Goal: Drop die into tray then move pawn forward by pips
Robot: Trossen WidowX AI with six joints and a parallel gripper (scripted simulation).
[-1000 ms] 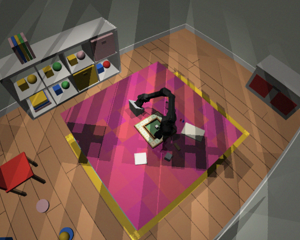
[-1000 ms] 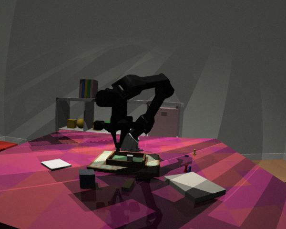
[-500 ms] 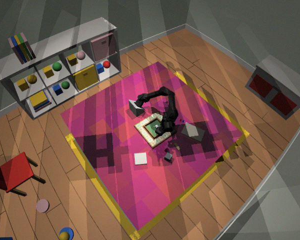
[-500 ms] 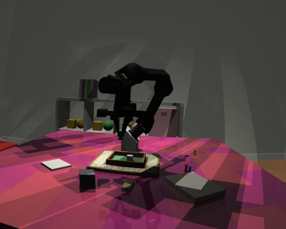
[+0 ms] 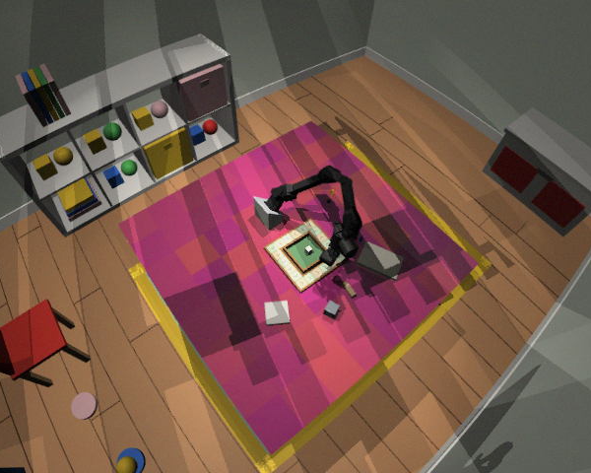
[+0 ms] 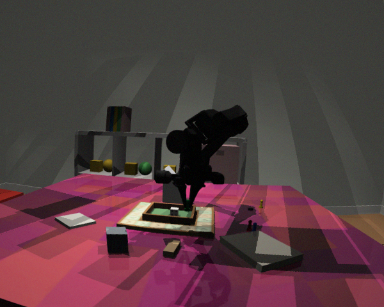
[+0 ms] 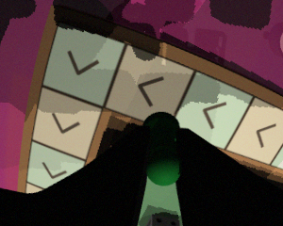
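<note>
My gripper tip is 110 mm past the white die, 50 mm to the left of it and 50 mm above it. The rest, counted from my gripper tip: green dice tray: 110 mm behind, 70 mm to the right, 70 mm below; tan block: 150 mm ahead, 20 mm to the right, 70 mm below; green pawn: right at my gripper tip.
</note>
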